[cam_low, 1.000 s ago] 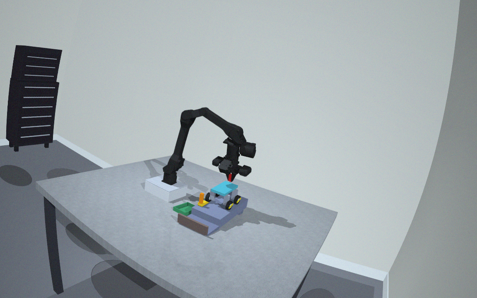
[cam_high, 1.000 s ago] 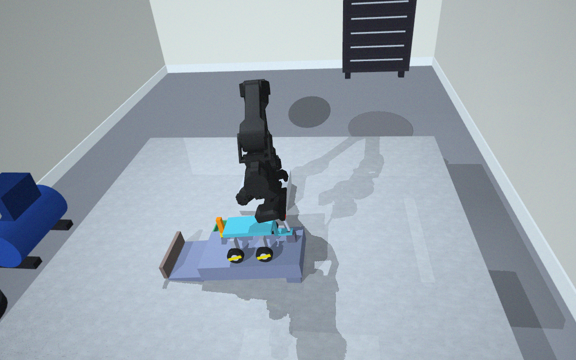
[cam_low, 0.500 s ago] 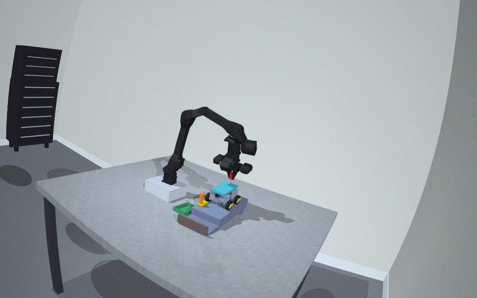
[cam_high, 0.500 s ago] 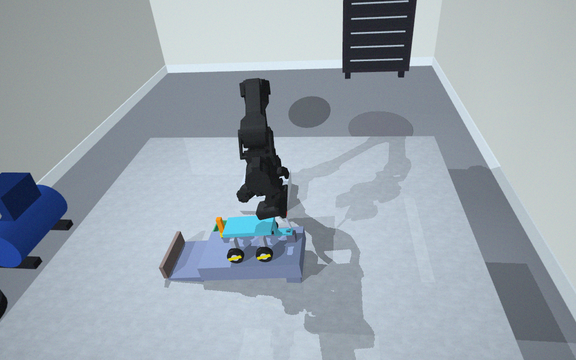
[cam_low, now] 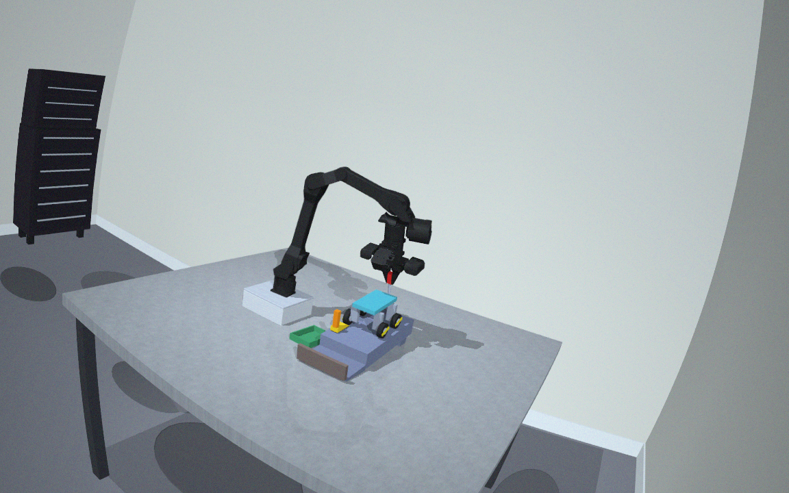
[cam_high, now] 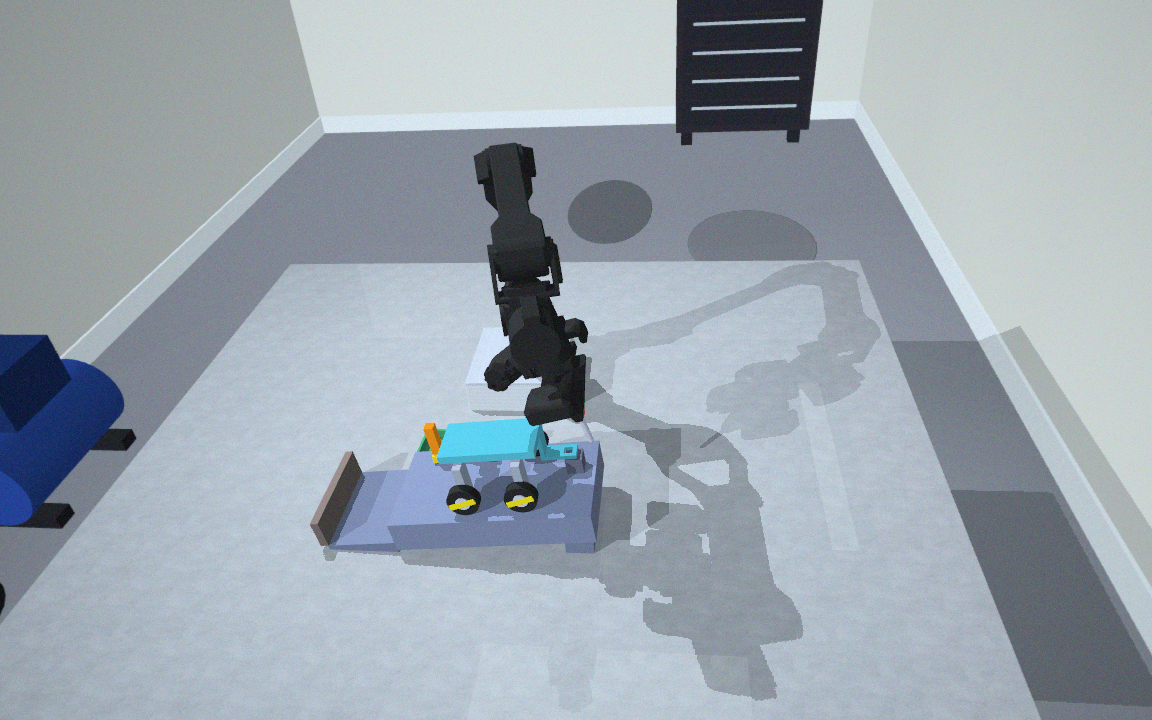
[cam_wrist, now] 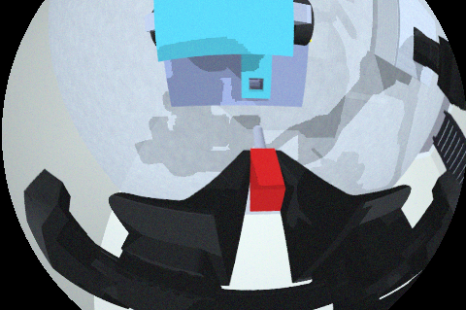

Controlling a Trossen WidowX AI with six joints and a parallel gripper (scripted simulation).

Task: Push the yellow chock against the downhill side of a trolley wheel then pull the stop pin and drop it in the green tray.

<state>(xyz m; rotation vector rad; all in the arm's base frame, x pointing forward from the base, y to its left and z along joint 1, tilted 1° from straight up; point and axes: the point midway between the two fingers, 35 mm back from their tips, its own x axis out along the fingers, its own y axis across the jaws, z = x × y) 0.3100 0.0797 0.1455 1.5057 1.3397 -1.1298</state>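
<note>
The green tray lies 130 mm behind my gripper tip, 210 mm to the right of it and 180 mm below it. Also, from my gripper tip: blue-grey ramp 10 mm ahead, 120 mm to the right, 130 mm below; then red-headed stop pin right at my gripper tip; then trolley 10 mm ahead, 120 mm to the right, 70 mm below.
</note>
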